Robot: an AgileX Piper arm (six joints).
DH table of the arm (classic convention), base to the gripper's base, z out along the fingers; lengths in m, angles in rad. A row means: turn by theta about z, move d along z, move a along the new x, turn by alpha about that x. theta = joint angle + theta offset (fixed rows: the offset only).
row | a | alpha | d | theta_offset
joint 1 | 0 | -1.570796 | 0.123 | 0
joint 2 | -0.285 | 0 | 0 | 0.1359
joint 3 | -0.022 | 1.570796 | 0 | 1.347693
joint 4 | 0 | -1.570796 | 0.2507 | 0
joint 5 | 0 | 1.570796 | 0 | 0
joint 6 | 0 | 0 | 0.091 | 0
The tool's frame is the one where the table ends.
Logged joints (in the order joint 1, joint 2, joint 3, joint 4, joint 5, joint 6), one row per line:
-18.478, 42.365, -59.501, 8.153, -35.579, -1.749
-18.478, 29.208, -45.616, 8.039, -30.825, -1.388
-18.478, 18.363, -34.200, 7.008, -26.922, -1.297
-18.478, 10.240, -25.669, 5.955, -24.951, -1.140
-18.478, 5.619, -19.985, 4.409, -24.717, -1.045
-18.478, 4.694, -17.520, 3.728, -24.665, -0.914
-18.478, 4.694, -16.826, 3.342, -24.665, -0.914
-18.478, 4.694, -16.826, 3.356, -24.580, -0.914
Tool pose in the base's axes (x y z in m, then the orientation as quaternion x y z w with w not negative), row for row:
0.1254, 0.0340, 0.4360, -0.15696, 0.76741, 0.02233, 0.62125
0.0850, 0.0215, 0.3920, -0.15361, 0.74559, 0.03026, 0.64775
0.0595, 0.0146, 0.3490, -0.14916, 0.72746, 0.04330, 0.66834
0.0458, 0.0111, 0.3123, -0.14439, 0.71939, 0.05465, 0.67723
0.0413, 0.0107, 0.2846, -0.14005, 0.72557, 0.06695, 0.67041
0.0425, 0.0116, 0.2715, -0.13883, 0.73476, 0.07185, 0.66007
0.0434, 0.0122, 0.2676, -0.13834, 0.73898, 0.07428, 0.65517
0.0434, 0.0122, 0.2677, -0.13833, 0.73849, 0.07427, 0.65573
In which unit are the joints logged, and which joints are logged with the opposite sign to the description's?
The joints are logged in degrees. Opposite sign: joint 1, joint 4, joint 5.
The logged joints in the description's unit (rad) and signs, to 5 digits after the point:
0.32250, 0.73941, -1.03849, -0.14230, 0.62097, -0.03053
0.32250, 0.50978, -0.79615, -0.14031, 0.53800, -0.02423
0.32250, 0.32049, -0.59690, -0.12231, 0.46988, -0.02264
0.32250, 0.17872, -0.44801, -0.10393, 0.43548, -0.01990
0.32250, 0.09807, -0.34880, -0.07695, 0.43139, -0.01824
0.32250, 0.08193, -0.30578, -0.06507, 0.43049, -0.01595
0.32250, 0.08193, -0.29367, -0.05833, 0.43049, -0.01595
0.32250, 0.08193, -0.29367, -0.05857, 0.42900, -0.01595

